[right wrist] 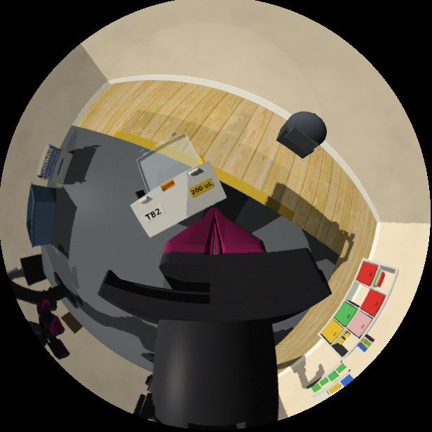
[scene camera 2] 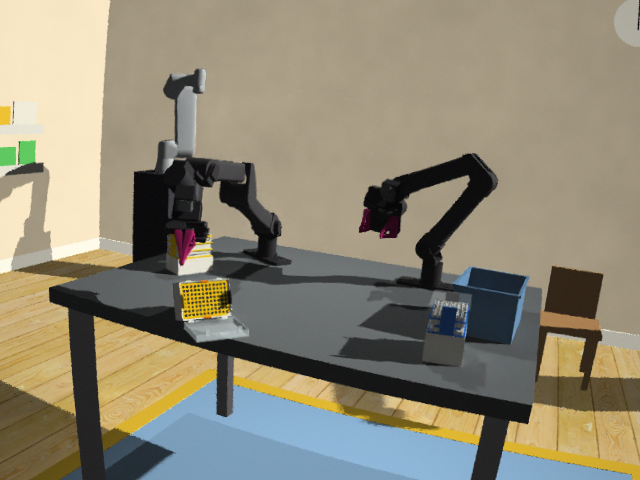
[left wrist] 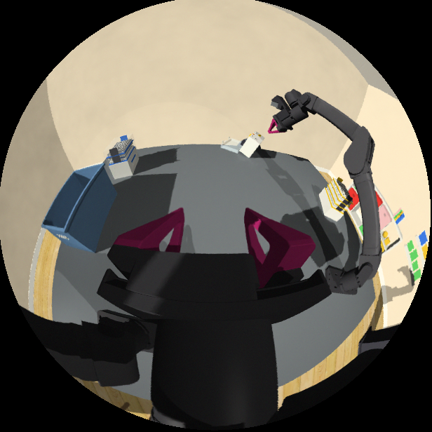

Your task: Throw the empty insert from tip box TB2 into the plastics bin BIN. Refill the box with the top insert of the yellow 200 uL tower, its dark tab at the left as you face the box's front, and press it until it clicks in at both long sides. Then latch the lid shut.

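Places are measured from the left arm's base along level axes (x ahead, y left, z up), in metres.
Where they show: left gripper, fingertip midpoint: [scene camera 2: 369, 233]; right gripper, fingertip midpoint: [scene camera 2: 181, 264]; left arm's base, origin of the base link: [scene camera 2: 429, 286]; right arm's base, origin of the base link: [scene camera 2: 266, 258].
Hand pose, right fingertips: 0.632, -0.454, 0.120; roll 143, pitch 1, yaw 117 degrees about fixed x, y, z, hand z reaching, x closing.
Note:
Each offset is from my right fingertips to the top centre of the thing, as dx, dy, dz. "spot": to the spot under its first point.
Tip box TB2 {spot: +0.049, +0.027, -0.078} [scene camera 2: 177, 304] [left wrist: 251, 145] [right wrist: 176, 206] stands open near the table's front edge; its labelled side shows in the right wrist view. Its yellow insert {+0.017, +0.084, -0.028} [scene camera 2: 205, 300], with open holes, faces scene camera 2. The clear lid {spot: +0.038, +0.125, -0.118} [scene camera 2: 216, 329] [left wrist: 231, 145] [right wrist: 167, 162] is swung open. My right gripper [scene camera 2: 181, 262] [left wrist: 268, 132] [right wrist: 214, 212] is shut and empty, close to the box's labelled side. In scene camera 2 it partly hides the yellow 200 uL tower {-0.336, -0.214, -0.014} [scene camera 2: 199, 266] [left wrist: 334, 200]. My left gripper [scene camera 2: 376, 231] [left wrist: 213, 212] is open and empty, high above the table. The blue bin {-0.353, +0.663, +0.000} [scene camera 2: 493, 315] [left wrist: 90, 215] [right wrist: 42, 216] stands at the table's end.
A blue tip tower {-0.110, +0.599, +0.004} [scene camera 2: 444, 346] [left wrist: 121, 167] [right wrist: 51, 165] stands beside the bin, at the picture's right in scene camera 2. A grey arm [scene camera 2: 186, 121] stands on a black pedestal [scene camera 2: 147, 222] behind the table's left end. A brown chair [scene camera 2: 572, 294] stands beyond the right end.

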